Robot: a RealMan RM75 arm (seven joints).
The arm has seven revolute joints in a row. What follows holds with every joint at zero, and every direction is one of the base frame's.
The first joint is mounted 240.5 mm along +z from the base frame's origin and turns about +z.
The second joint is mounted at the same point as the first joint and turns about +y.
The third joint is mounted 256 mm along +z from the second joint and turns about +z.
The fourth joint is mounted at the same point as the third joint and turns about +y.
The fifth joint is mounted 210 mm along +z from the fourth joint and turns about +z.
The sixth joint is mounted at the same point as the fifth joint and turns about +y.
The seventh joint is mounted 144 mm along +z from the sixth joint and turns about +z.
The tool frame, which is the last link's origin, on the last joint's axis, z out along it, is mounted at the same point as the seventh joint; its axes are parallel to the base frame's.
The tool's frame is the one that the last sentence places.
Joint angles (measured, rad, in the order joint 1, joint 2, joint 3, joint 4, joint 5, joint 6, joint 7), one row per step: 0.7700 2.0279 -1.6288 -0.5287 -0.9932 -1.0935 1.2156; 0.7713 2.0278 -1.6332 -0.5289 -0.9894 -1.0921 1.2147; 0.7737 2.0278 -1.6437 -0.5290 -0.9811 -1.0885 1.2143; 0.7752 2.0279 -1.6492 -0.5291 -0.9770 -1.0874 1.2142; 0.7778 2.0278 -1.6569 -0.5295 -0.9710 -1.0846 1.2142; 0.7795 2.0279 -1.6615 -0.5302 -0.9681 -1.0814 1.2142; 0.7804 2.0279 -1.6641 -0.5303 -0.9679 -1.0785 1.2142; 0.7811 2.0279 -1.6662 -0.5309 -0.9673 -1.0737 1.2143; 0.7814 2.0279 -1.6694 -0.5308 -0.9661 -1.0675 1.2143; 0.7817 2.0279 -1.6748 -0.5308 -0.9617 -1.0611 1.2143; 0.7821 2.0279 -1.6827 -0.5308 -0.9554 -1.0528 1.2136; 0.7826 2.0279 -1.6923 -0.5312 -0.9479 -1.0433 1.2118; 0.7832 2.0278 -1.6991 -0.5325 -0.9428 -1.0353 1.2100; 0.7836 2.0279 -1.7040 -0.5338 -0.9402 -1.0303 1.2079; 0.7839 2.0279 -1.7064 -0.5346 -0.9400 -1.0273 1.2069; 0.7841 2.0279 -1.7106 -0.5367 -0.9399 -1.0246 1.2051
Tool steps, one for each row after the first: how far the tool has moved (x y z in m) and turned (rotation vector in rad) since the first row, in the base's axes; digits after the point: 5 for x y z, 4 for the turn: -0.00065 -0.00007 -0.00041 -0.0006 -0.0002 0.0017; -0.00178 -0.00040 -0.00158 -0.0032 -0.0010 0.0034; -0.00254 -0.00067 -0.00224 -0.0052 -0.0012 0.0051; -0.00373 -0.00078 -0.00304 -0.0070 -0.0019 0.0072; -0.00449 -0.00071 -0.00362 -0.0073 -0.0033 0.0083; -0.00460 -0.00062 -0.00407 -0.0070 -0.0060 0.0085; -0.00468 -0.00021 -0.00439 -0.0051 -0.0086 0.0073; -0.00432 0.00018 -0.00490 -0.0029 -0.0122 0.0044; -0.00418 0.00045 -0.00554 -0.0015 -0.0145 0.0012; -0.00401 0.00069 -0.00647 0.0003 -0.0177 -0.0023; -0.00394 0.00090 -0.00758 0.0028 -0.0217 -0.0050; -0.00413 0.00125 -0.00829 0.0058 -0.0251 -0.0061; -0.00437 0.00130 -0.00892 0.0078 -0.0281 -0.0050; -0.00443 0.00136 -0.00928 0.0090 -0.0307 -0.0041; -0.00479 0.00110 -0.00988 0.0096 -0.0341 -0.0005
